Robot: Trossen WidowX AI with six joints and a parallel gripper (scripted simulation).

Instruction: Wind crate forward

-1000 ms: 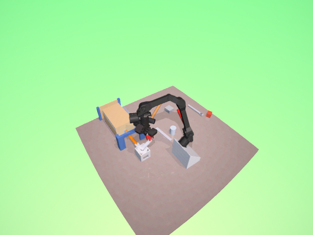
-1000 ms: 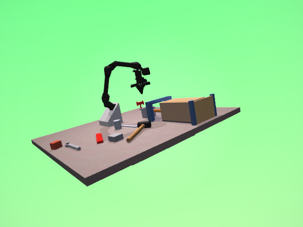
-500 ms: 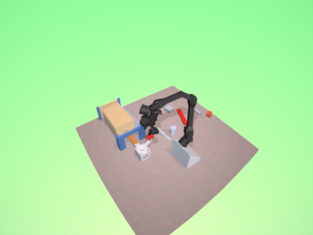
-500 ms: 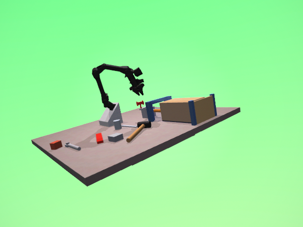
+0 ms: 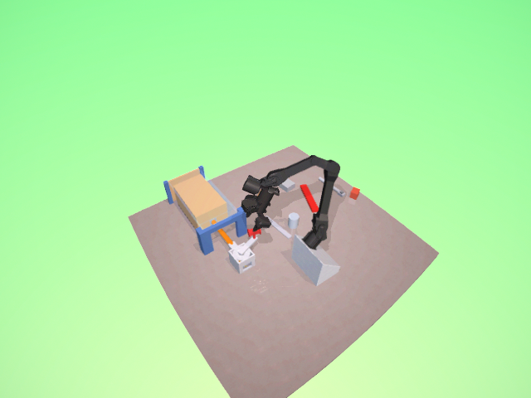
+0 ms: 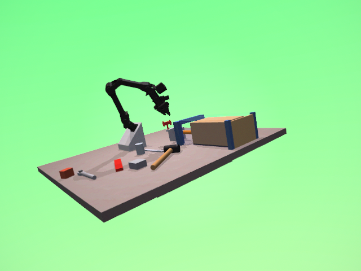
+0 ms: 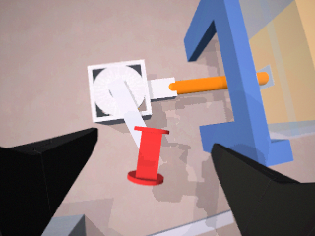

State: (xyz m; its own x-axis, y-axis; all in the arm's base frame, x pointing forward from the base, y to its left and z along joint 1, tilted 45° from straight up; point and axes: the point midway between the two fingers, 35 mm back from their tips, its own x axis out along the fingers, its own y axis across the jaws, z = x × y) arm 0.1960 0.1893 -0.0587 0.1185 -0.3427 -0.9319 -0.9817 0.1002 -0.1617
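The red grip lies 70 mm below my gripper tip, 20 mm to the right of it and 10 mm behind it. Also, from my gripper tip: flat steel bar 200 mm to the right, 200 mm below, 70 mm ahead; then white winch 170 mm below, 70 mm to the left, 60 mm behind; then winch handle 100 mm below, 20 mm to the left, 20 mm behind.
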